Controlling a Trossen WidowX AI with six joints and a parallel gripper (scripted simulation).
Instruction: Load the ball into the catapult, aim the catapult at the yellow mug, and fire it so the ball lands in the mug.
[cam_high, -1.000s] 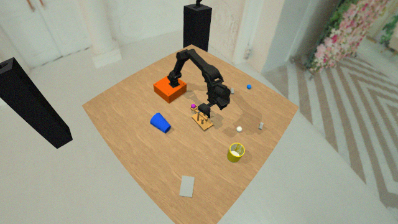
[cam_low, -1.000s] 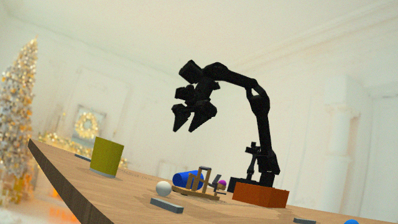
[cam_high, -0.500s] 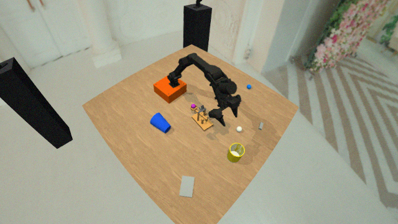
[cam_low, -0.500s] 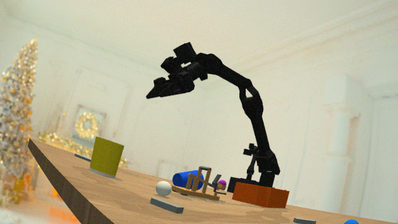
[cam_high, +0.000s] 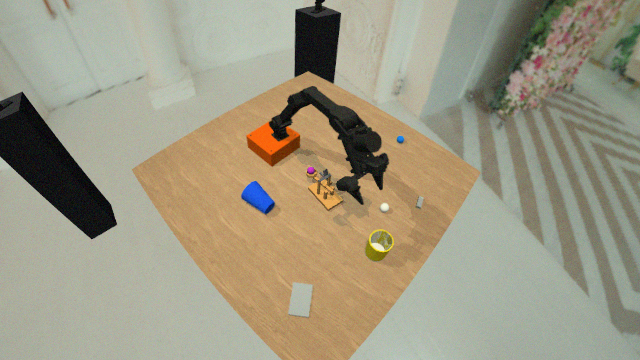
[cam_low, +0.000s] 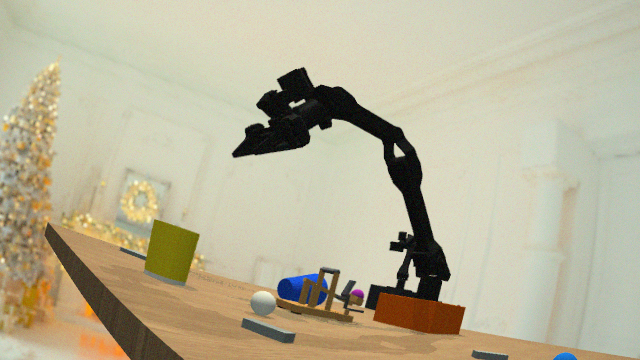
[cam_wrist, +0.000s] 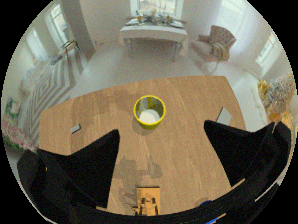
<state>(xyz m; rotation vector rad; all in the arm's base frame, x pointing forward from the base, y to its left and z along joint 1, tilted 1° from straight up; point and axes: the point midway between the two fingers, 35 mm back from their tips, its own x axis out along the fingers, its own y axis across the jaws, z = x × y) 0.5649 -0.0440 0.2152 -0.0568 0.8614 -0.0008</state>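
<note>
Right now my gripper tip is 34 cm past the purple ball, 4 cm to the right of it and 21 cm above it. From my gripper tip the other things lie so: yellow mug 9 cm ahead, 1 cm to the left, 24 cm below; then wooden catapult 27 cm behind, 5 cm to the left, 22 cm below; then white ball 2 cm behind, 18 cm to the left, 25 cm below.
</note>
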